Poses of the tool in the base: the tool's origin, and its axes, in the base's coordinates. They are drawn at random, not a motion.
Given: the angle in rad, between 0 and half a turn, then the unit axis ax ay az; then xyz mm.
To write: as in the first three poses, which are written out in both.
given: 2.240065 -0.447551 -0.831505 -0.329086 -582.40 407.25 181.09
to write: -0.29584 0.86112 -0.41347 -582.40; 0.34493 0.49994 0.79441 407.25; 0.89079 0.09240 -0.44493 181.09; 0 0 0 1
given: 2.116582 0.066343 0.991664 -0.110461 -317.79 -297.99 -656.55
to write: -0.51240 0.19435 0.83646 -317.79; 0.00553 0.97478 -0.22311 -297.99; -0.85873 -0.10970 -0.50055 -656.55; 0 0 0 1
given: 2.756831 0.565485 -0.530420 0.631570 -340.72 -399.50 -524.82
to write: -0.31072 -0.81501 0.48909 -340.72; -0.34091 -0.38477 -0.85775 -399.50; 0.88726 -0.43325 -0.15829 -524.82; 0 0 0 1
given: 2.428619 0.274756 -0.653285 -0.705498 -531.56 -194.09 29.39
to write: -0.62383 0.14619 -0.76777 -531.56; -0.77672 -0.00681 0.62980 -194.09; 0.08684 0.98923 0.11780 29.39; 0 0 0 1
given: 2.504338 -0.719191 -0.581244 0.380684 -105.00 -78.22 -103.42
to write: 0.12922 0.52750 -0.83967 -105.00; 0.98051 -0.19435 0.02880 -78.22; -0.14800 -0.82702 -0.54233 -103.42; 0 0 0 1
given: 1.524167 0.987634 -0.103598 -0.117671 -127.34 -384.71 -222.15
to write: 0.97657 0.02000 -0.21428 -127.34; -0.21509 0.05684 -0.97494 -384.71; -0.00731 0.99818 0.05981 -222.15; 0 0 0 1
